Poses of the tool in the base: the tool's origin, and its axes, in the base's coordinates. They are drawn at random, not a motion.
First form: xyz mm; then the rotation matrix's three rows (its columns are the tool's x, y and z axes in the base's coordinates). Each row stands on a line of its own.
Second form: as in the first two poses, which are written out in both.
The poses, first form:
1:
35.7, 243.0, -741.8
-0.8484, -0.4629, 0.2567
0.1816, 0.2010, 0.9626
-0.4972, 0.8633, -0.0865
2:
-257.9, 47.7, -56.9
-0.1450, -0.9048, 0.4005
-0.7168, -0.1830, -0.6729
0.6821, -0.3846, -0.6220
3:
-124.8, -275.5, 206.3
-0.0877, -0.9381, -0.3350
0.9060, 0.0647, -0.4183
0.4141, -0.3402, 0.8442
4:
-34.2, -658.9, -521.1
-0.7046, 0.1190, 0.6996
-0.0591, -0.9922, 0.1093
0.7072, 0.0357, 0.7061
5:
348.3, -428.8, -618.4
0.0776, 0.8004, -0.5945
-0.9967, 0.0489, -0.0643
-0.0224, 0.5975, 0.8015
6:
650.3, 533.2, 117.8
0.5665, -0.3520, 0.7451
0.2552, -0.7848, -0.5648
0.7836, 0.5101, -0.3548
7:
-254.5, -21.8, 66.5
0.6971, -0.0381, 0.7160
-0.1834, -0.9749, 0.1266
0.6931, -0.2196, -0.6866
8:
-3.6, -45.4, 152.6
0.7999, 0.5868, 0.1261
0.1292, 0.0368, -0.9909
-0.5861, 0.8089, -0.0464
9:
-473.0, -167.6, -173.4
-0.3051, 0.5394, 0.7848
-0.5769, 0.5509, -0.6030
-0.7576, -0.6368, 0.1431
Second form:
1:
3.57, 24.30, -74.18
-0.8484, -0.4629, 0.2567
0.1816, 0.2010, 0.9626
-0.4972, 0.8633, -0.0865

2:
-25.79, 4.77, -5.69
-0.1450, -0.9048, 0.4005
-0.7168, -0.1830, -0.6729
0.6821, -0.3846, -0.6220

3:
-12.48, -27.55, 20.63
-0.0877, -0.9381, -0.3350
0.9060, 0.0647, -0.4183
0.4141, -0.3402, 0.8442

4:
-3.42, -65.89, -52.11
-0.7046, 0.1190, 0.6996
-0.0591, -0.9922, 0.1093
0.7072, 0.0357, 0.7061

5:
34.83, -42.88, -61.84
0.0776, 0.8004, -0.5945
-0.9967, 0.0489, -0.0643
-0.0224, 0.5975, 0.8015

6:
65.03, 53.32, 11.78
0.5665, -0.3520, 0.7451
0.2552, -0.7848, -0.5648
0.7836, 0.5101, -0.3548

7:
-25.45, -2.18, 6.65
0.6971, -0.0381, 0.7160
-0.1834, -0.9749, 0.1266
0.6931, -0.2196, -0.6866

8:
-0.36, -4.54, 15.26
0.7999, 0.5868, 0.1261
0.1292, 0.0368, -0.9909
-0.5861, 0.8089, -0.0464

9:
-47.30, -16.76, -17.34
-0.3051, 0.5394, 0.7848
-0.5769, 0.5509, -0.6030
-0.7576, -0.6368, 0.1431

